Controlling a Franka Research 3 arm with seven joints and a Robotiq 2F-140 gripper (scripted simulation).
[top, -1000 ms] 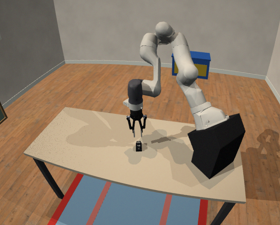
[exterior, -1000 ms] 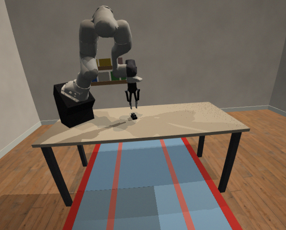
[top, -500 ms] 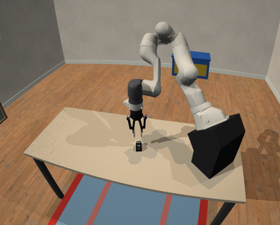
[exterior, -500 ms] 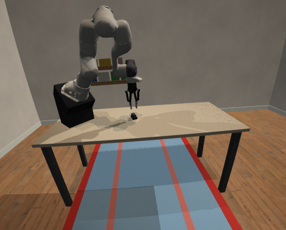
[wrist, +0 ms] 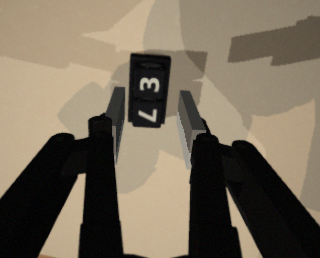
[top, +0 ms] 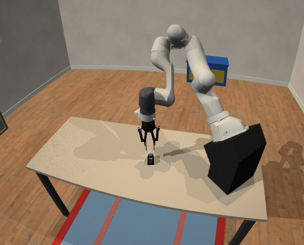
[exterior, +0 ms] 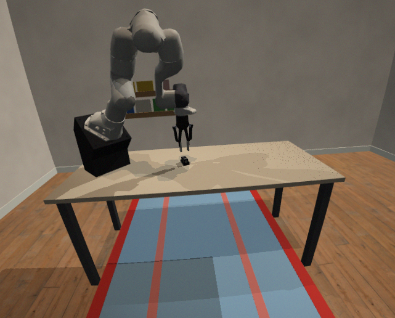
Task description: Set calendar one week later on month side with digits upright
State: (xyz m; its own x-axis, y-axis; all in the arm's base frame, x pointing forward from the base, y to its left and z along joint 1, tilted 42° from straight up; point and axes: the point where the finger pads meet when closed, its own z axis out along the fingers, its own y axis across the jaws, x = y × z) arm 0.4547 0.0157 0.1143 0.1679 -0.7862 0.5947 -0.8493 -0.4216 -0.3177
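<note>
Now: hand 2 cm to the right of the black tray and 12 cm above it.
</note>
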